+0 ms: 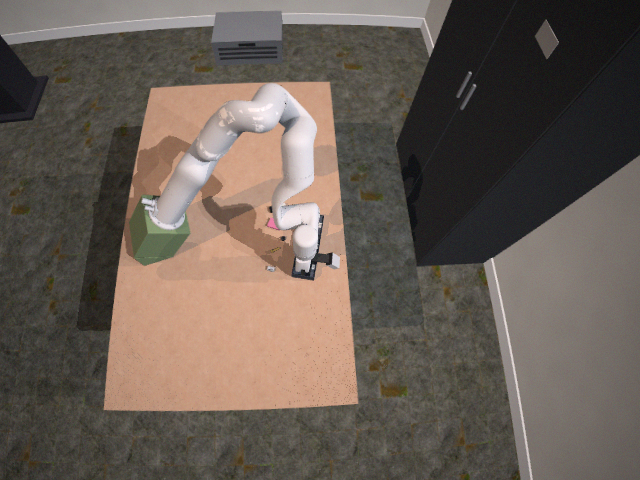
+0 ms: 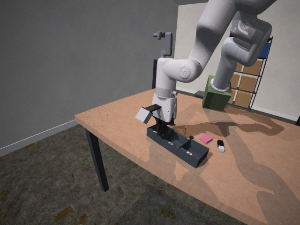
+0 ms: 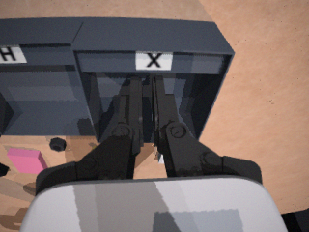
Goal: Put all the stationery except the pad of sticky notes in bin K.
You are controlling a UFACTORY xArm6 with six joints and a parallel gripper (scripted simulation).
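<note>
The dark bin tray lies 8 cm to the left of my hand, 2 cm below it and 2 cm ahead of it. From my hand the other things lie so: yellow bolt: 11 cm behind, 7 cm to the left, 4 cm below; then white sharpener: 12 cm behind, 3 cm below; then black nut: 12 cm to the left, 7 cm behind, 4 cm below.
</note>
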